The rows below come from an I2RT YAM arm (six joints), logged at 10 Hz.
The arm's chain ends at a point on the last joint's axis. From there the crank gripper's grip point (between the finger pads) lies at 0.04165 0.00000 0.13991 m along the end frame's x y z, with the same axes.
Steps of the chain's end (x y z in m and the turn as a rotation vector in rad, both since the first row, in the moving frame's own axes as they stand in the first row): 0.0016 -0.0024 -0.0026 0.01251 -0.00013 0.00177; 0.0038 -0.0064 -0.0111 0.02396 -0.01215 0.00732; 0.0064 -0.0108 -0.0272 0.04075 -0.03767 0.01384; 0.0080 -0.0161 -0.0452 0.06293 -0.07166 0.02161; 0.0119 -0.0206 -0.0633 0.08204 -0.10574 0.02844; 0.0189 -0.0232 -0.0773 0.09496 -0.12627 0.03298
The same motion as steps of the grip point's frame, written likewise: 0.0016 -0.0041 -0.0026 0.01251 -0.00013 0.00177; 0.0021 -0.0095 -0.0106 0.02396 -0.01215 0.00732; 0.0011 -0.0160 -0.0258 0.04075 -0.03767 0.01384; -0.0020 -0.0242 -0.0428 0.06293 -0.07166 0.02161; -0.0029 -0.0313 -0.0601 0.08204 -0.10574 0.02844; 0.0012 -0.0356 -0.0737 0.09496 -0.12627 0.03298
